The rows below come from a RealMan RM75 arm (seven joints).
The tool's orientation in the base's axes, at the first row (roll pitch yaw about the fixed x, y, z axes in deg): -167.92 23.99 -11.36
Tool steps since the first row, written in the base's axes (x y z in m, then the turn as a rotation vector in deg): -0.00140 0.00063 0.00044 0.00 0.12 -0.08; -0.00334 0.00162 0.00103 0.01 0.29 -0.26; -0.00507 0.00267 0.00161 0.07 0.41 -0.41; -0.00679 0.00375 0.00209 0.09 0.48 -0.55; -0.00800 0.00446 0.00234 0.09 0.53 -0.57; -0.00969 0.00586 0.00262 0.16 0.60 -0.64; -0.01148 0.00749 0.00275 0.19 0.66 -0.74; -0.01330 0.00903 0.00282 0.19 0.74 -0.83; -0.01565 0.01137 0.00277 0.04 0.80 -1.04
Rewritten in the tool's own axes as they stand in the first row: -0.00155 -0.00029 0.00027 0.01 -0.10 0.11; -0.00370 -0.00080 0.00070 0.06 -0.23 0.31; -0.00568 -0.00142 0.00109 0.16 -0.33 0.46; -0.00761 -0.00206 0.00156 0.22 -0.37 0.60; -0.00892 -0.00244 0.00196 0.22 -0.42 0.63; -0.01080 -0.00335 0.00270 0.30 -0.49 0.69; -0.01275 -0.00441 0.00367 0.35 -0.53 0.78; -0.01468 -0.00537 0.00468 0.37 -0.59 0.89; -0.01719 -0.00692 0.00620 0.31 -0.57 1.14
